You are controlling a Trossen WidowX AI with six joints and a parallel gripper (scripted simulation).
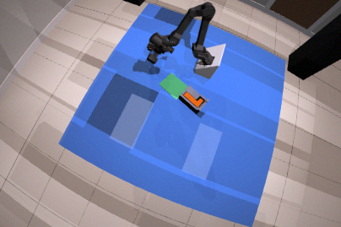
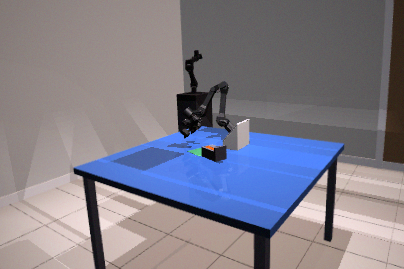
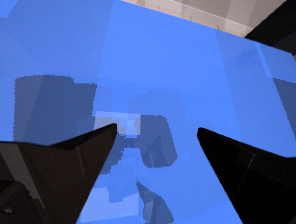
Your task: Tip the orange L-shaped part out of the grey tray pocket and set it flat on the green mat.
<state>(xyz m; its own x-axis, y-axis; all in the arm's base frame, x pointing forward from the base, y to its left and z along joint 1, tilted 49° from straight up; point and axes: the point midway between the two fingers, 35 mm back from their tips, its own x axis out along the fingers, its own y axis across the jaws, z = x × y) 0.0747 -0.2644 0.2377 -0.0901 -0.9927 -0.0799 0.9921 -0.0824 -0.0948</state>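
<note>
Right now the orange L-shaped part is 19 cm ahead of my gripper tip and 40 cm to the left of it. Also, from my gripper tip: green mat: 14 cm ahead, 24 cm to the left, 6 cm below.
</note>
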